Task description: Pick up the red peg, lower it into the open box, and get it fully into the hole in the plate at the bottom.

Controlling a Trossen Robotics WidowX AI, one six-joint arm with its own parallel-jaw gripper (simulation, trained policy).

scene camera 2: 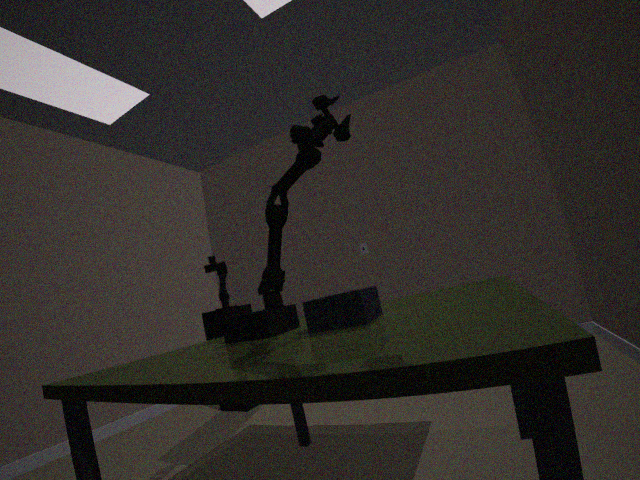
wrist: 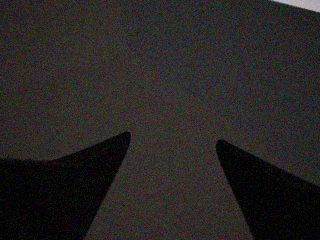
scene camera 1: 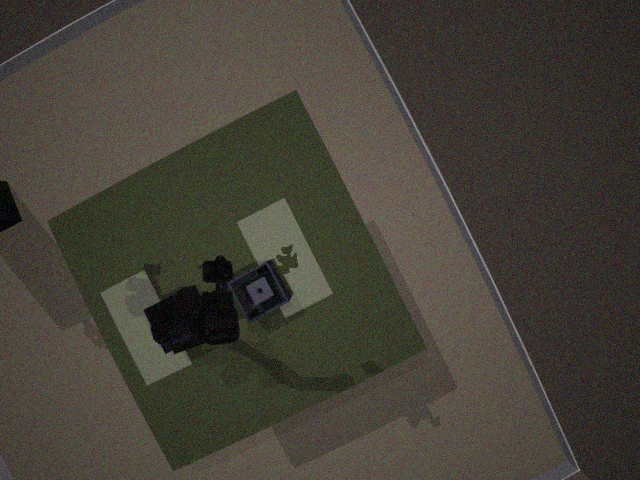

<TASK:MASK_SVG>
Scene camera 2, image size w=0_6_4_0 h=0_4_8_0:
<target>gripper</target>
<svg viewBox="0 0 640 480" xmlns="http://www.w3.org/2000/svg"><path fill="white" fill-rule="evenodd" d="M315 97L312 103L317 111L321 110L323 113L311 119L313 126L323 127L327 136L332 134L332 130L335 129L336 131L333 132L333 135L337 141L347 141L351 136L349 134L351 115L347 115L341 122L341 125L339 125L327 108L335 103L339 95L332 99L327 98L326 95Z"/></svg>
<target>dark box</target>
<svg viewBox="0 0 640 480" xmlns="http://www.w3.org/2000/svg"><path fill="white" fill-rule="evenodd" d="M376 286L302 303L308 334L367 325L381 316L383 313Z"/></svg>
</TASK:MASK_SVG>
